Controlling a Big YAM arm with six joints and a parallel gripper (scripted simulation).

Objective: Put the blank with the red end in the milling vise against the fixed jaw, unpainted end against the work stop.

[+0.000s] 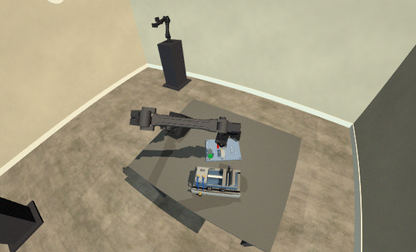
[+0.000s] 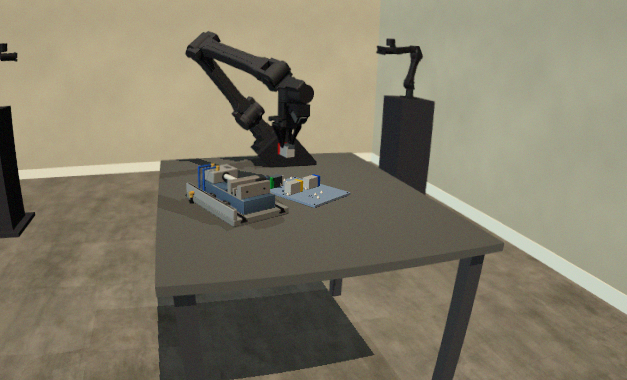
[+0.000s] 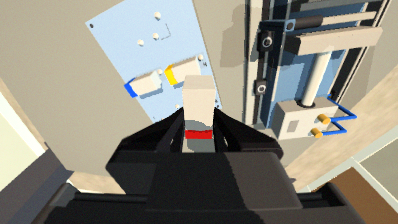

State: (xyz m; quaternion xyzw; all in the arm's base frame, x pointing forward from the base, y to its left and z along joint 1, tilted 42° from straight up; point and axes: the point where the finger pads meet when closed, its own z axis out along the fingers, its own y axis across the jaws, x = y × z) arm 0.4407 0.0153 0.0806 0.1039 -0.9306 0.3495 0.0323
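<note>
Right now the fixed jaw is 150 mm ahead of my hand, 140 mm to the right of it and 90 mm below it. Also, from my hand: yellow-ended blank (10 mm behind, 30 mm to the left, 150 mm below); grey bar with red end (20 mm below); green-ended blank (80 mm behind, 20 mm to the right, 150 mm below).
</note>
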